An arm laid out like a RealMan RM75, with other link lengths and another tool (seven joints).
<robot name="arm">
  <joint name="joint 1" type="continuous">
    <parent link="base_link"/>
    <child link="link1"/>
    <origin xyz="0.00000 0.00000 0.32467" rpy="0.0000 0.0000 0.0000"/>
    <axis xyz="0 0 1"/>
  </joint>
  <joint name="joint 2" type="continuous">
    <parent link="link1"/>
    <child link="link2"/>
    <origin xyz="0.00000 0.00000 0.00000" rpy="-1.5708 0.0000 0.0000"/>
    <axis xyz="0 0 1"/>
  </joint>
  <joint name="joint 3" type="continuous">
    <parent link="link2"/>
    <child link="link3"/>
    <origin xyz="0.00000 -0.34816 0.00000" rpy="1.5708 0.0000 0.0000"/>
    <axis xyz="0 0 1"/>
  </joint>
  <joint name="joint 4" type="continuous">
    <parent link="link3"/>
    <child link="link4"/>
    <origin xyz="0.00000 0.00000 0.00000" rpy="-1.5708 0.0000 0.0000"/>
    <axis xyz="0 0 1"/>
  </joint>
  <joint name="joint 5" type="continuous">
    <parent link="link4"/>
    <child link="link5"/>
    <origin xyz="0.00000 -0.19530 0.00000" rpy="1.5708 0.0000 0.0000"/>
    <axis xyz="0 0 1"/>
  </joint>
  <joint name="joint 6" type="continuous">
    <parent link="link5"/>
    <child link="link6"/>
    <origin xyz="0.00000 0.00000 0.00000" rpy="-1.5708 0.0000 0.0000"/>
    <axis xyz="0 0 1"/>
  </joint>
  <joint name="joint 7" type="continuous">
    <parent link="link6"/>
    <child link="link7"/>
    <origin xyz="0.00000 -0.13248 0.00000" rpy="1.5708 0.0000 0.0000"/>
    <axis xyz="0 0 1"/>
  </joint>
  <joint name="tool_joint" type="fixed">
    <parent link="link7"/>
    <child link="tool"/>
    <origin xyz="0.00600 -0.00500 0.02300" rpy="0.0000 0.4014 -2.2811"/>
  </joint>
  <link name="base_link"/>
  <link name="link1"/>
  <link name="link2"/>
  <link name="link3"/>
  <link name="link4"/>
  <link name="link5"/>
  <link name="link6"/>
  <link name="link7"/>
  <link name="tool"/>
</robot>
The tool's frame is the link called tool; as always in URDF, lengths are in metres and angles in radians. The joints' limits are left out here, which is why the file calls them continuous.
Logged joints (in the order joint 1, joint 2, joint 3, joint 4, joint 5, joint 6, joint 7), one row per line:
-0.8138, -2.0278, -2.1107, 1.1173, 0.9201, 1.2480, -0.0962
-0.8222, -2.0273, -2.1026, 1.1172, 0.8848, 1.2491, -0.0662
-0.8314, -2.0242, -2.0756, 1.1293, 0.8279, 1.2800, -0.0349
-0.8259, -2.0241, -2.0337, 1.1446, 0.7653, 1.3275, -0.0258
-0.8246, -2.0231, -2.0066, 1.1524, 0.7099, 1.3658, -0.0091
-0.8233, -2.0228, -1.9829, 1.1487, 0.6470, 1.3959, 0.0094
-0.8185, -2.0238, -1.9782, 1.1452, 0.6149, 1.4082, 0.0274
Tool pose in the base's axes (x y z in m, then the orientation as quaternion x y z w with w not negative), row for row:
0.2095, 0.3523, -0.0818, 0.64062, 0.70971, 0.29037, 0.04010
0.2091, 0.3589, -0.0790, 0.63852, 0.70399, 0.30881, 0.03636
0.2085, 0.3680, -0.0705, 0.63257, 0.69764, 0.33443, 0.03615
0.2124, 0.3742, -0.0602, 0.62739, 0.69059, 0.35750, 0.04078
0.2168, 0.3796, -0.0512, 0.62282, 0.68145, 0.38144, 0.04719
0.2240, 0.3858, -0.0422, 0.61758, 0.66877, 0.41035, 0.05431
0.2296, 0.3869, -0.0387, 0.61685, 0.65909, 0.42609, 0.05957
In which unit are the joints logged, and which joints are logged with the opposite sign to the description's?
The joints are logged in radians. Opposite sign: joint 1, joint 2, joint 4.
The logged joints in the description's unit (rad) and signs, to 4 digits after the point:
0.8138, 2.0278, -2.1107, -1.1173, 0.9201, 1.2480, -0.0962
0.8222, 2.0273, -2.1026, -1.1172, 0.8848, 1.2491, -0.0662
0.8314, 2.0242, -2.0756, -1.1293, 0.8279, 1.2800, -0.0349
0.8259, 2.0241, -2.0337, -1.1446, 0.7653, 1.3275, -0.0258
0.8246, 2.0231, -2.0066, -1.1524, 0.7099, 1.3658, -0.0091
0.8233, 2.0228, -1.9829, -1.1487, 0.6470, 1.3959, 0.0094
0.8185, 2.0238, -1.9782, -1.1452, 0.6149, 1.4082, 0.0274

